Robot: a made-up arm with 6 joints.
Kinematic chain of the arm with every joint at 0, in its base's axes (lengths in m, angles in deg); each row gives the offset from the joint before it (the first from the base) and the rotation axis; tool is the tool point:
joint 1: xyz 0 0 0.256 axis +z
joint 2: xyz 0 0 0 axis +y
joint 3: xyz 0 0 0.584 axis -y
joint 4: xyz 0 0 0 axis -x
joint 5: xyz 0.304 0 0 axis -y
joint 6: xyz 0 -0.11 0 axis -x
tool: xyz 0 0 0
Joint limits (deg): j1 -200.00..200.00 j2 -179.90..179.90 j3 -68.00..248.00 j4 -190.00..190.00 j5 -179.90..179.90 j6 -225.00..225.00
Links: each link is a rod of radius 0.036 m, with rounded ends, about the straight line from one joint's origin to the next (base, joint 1, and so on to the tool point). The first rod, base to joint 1, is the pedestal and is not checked.
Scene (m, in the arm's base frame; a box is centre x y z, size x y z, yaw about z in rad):
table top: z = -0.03
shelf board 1: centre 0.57 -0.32 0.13 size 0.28 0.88 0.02 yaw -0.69
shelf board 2: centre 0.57 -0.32 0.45 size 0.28 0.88 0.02 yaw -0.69
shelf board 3: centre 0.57 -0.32 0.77 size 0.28 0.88 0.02 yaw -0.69
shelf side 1: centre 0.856 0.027 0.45 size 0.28 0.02 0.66 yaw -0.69
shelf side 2: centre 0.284 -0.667 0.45 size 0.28 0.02 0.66 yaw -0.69
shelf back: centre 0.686 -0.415 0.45 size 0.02 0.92 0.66 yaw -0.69
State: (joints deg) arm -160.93 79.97 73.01 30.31 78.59 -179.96
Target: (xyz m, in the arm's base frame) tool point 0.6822 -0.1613 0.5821
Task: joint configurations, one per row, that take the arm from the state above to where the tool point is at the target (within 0.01 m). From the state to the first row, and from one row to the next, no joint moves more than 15 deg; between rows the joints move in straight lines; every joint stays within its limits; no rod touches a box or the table.
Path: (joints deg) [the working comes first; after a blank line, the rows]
Joints at the target: -199.08 -43.03 140.10 50.07 78.59 -179.96
Straight joint move there: touches shelf board 3.

1: -164.35 66.81 86.09 33.45 78.59 -179.96
2: -167.77 53.65 99.16 36.59 78.59 -179.96
3: -171.19 40.49 112.24 39.73 78.59 -179.96
4: -174.61 27.33 125.31 42.86 78.59 -179.96
5: -178.03 14.17 138.39 46.00 78.59 -179.96
6: -181.45 1.01 151.46 49.14 78.59 -179.96
7: -184.87 -12.15 164.54 52.28 78.59 -179.96
8: -188.29 -25.31 177.62 55.42 78.59 -179.96
9: -191.88 -31.22 165.11 53.63 78.59 -179.96
10: -195.48 -37.12 152.60 51.85 78.59 -179.96
11: -199.08 -43.03 140.10 50.07 78.59 -179.96

